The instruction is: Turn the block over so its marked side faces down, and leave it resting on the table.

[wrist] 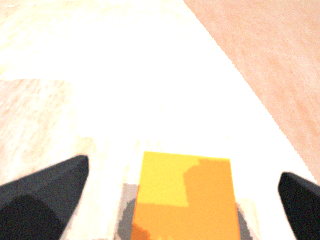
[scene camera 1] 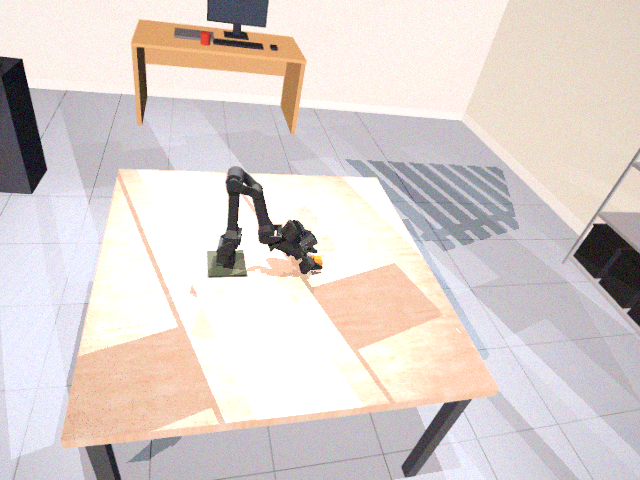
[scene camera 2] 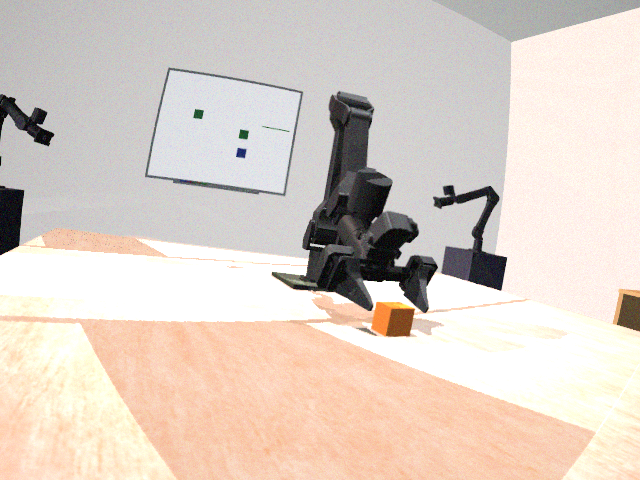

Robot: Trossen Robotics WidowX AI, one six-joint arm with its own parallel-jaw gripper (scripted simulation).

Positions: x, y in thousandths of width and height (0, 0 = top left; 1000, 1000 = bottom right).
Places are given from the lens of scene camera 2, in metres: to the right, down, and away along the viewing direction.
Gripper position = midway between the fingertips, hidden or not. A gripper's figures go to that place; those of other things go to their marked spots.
my gripper (scene camera 2: 626, 647): 0.11, 0.09, 0.60
orange block (scene camera 2: 616, 666): 0.10, 0.10, 0.59
